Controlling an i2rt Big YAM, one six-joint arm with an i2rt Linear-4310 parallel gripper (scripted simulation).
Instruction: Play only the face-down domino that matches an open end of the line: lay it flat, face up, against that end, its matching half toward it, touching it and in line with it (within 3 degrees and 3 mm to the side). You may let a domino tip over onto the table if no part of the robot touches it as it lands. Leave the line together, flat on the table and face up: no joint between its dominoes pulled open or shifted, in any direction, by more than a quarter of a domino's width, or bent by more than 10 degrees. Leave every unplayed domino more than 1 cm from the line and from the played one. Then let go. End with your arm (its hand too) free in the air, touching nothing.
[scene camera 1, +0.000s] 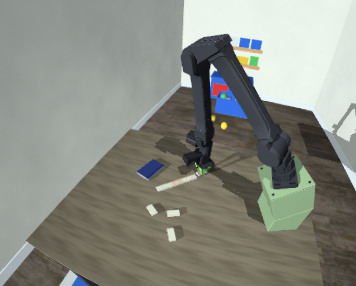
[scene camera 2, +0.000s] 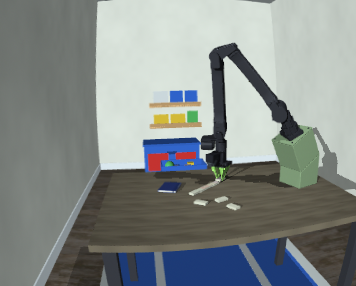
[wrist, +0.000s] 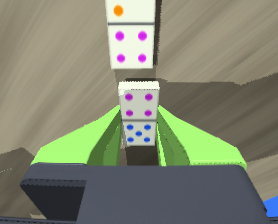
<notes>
I see my gripper (wrist: 138, 112) and a domino (wrist: 138, 101).
</notes>
